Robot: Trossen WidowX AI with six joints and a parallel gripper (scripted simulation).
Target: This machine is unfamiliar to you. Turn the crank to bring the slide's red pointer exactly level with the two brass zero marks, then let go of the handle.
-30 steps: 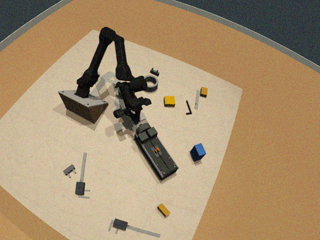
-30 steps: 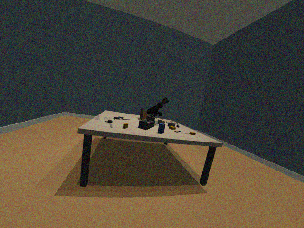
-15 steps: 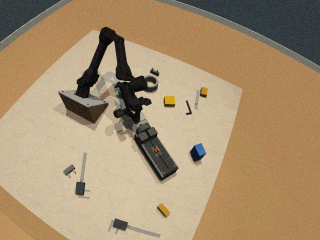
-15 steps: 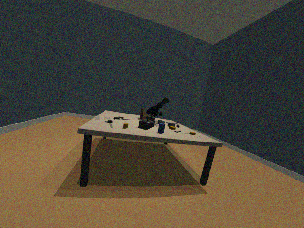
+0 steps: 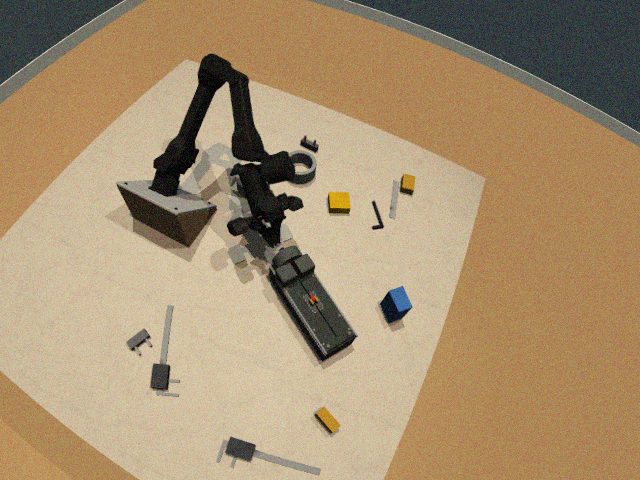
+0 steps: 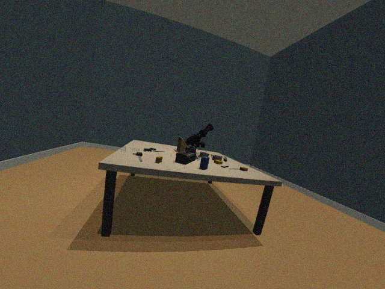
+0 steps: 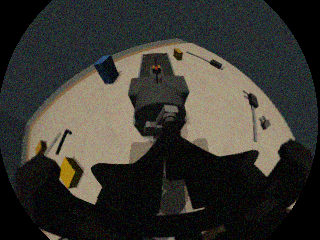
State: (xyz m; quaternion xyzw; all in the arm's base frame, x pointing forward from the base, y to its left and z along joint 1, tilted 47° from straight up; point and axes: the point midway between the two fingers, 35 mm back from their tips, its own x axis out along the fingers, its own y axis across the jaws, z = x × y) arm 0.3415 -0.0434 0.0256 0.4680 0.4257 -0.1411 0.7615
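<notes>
My gripper tip is now 1 cm past the crank handle, 1 cm to the right of it and 3 cm below it. Also, from my gripper tip: yellow block 9 cm ahead, 25 cm to the left, 8 cm below; red pointer 13 cm ahead, 9 cm to the right, 1 cm below; blue cube 34 cm ahead, 1 cm to the right, 5 cm below.
</notes>
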